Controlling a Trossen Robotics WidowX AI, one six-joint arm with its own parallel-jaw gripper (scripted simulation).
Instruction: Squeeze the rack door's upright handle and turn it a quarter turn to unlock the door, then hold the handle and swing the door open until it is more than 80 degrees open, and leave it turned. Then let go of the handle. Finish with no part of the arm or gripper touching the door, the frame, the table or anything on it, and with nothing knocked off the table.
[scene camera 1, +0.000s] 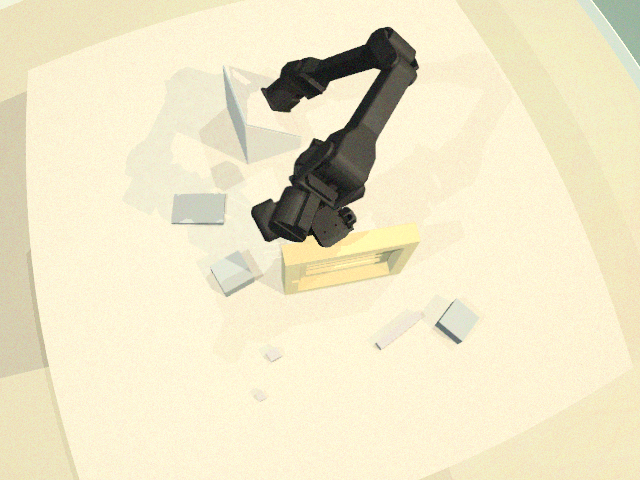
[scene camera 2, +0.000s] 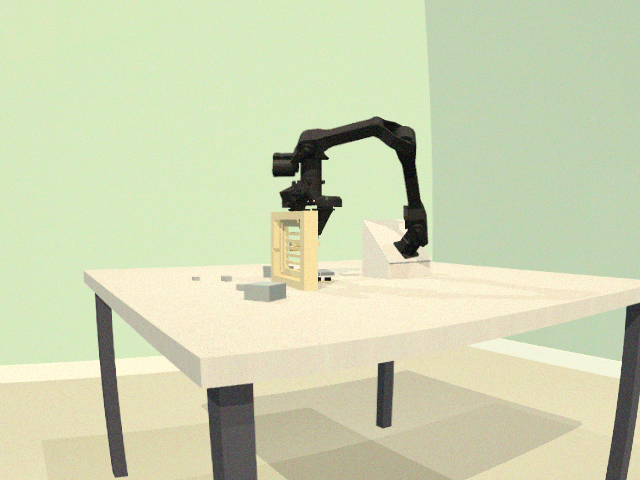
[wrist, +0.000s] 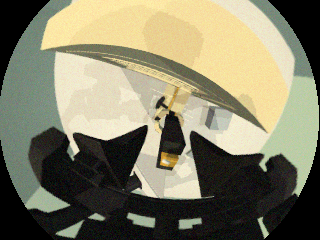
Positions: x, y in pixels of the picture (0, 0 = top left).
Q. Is the gripper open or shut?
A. Open.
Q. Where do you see the gripper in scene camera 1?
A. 306, 220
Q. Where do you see a rack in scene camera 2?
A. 308, 281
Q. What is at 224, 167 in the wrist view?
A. The gripper.
